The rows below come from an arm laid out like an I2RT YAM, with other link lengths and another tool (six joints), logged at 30 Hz.
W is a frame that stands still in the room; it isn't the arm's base.
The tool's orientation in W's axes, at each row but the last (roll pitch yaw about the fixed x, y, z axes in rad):
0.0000 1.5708 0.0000
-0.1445 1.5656 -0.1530
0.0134 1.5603 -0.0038
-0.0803 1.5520 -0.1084
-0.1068 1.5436 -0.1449
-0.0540 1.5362 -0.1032
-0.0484 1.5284 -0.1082
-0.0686 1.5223 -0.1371
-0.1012 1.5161 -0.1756
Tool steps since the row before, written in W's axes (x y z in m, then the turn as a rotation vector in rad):
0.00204 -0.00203 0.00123 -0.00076 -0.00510 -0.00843
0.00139 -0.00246 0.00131 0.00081 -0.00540 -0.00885
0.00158 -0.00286 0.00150 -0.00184 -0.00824 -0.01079
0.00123 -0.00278 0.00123 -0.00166 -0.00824 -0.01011
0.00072 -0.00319 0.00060 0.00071 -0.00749 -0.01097
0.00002 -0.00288 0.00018 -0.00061 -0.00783 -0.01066
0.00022 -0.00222 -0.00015 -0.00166 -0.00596 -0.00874
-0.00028 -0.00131 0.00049 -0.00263 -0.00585 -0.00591
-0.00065 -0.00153 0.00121 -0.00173 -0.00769 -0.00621
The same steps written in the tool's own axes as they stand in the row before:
-0.00123 -0.00203 0.00204 0.00843 -0.00510 -0.00076
-0.00130 -0.00245 0.00142 0.00886 -0.00539 0.00081
-0.00148 -0.00283 0.00164 0.01077 -0.00827 -0.00181
-0.00120 -0.00275 0.00133 0.01009 -0.00827 -0.00162
-0.00057 -0.00316 0.00086 0.01101 -0.00743 0.00070
-0.00017 -0.00288 0.00017 0.01066 -0.00783 -0.00059
0.00017 -0.00220 0.00035 0.00869 -0.00603 -0.00167
-0.00049 -0.00133 -0.00017 0.00582 -0.00600 -0.00251
-0.00123 -0.00158 -0.00047 0.00618 -0.00776 -0.00149

